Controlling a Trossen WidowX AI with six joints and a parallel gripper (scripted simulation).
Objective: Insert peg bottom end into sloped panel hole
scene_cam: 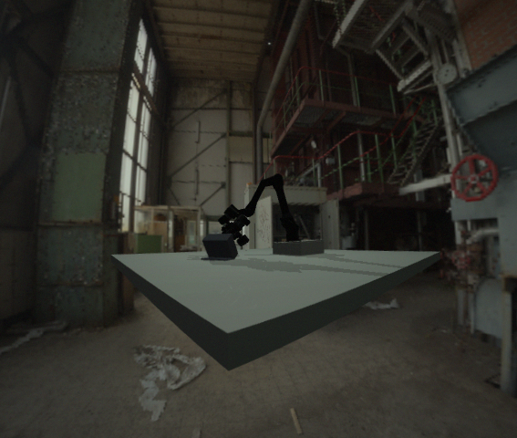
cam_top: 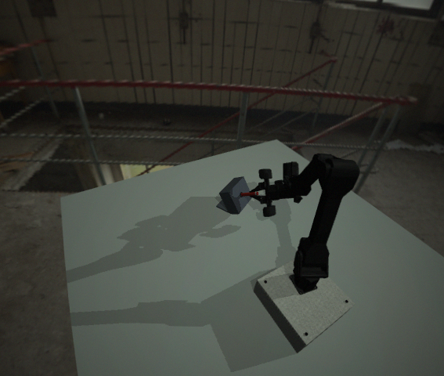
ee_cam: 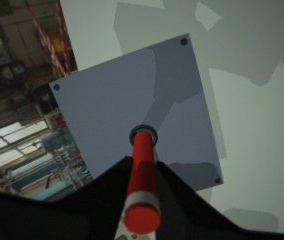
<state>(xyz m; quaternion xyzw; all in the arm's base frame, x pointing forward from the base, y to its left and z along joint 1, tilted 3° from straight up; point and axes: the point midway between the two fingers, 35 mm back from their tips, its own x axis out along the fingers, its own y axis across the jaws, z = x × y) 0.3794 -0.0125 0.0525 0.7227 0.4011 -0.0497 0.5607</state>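
The panel lies 5 cm ahead of my gripper tip, 4 cm to the left of it and 4 cm below it. The rest, counted from my gripper tip: red peg (1 cm behind, 1 cm to the right, 1 cm above).
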